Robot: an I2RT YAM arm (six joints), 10 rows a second.
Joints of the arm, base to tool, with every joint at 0 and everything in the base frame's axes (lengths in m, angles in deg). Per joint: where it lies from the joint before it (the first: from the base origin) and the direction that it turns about. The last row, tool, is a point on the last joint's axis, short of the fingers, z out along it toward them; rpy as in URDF.
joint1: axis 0 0 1 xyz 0 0 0.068
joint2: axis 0 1 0 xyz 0.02 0.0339 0.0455
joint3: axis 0 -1 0 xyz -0.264 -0.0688 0
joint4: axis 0 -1 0 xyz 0.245 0.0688 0.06
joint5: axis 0 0 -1 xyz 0.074 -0.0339 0.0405
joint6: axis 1 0 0 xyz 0.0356 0 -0.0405
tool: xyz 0 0 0 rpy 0 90 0
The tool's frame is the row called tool.
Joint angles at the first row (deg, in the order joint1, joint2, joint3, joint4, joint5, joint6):
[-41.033 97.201 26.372 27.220 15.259 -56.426]
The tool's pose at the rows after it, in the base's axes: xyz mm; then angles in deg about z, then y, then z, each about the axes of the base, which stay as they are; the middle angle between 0 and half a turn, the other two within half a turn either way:
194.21 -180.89 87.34 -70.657 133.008 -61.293
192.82 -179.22 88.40 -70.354 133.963 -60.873
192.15 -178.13 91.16 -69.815 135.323 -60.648
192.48 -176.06 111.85 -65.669 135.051 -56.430
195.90 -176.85 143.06 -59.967 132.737 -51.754
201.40 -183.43 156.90 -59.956 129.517 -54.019
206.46 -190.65 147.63 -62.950 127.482 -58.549
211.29 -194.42 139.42 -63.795 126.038 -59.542
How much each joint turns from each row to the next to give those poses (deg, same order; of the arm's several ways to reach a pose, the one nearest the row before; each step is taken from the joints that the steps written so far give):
[0.015 -0.369 -0.417 -1.182 -0.580 -0.088]
[0.007 -0.841 -0.071 -1.650 -0.524 0.238]
[0.021 -1.163 0.456 -2.941 -0.473 0.714]
[0.013 -5.685 1.161 -5.911 -2.832 0.963]
[-0.040 -6.260 2.968 -6.364 -2.985 1.965]
[-0.011 -0.573 2.220 0.200 2.122 1.029]
[0.047 3.849 -0.023 5.311 3.871 -0.440]
[0.211 3.096 -0.171 4.537 1.225 -0.442]

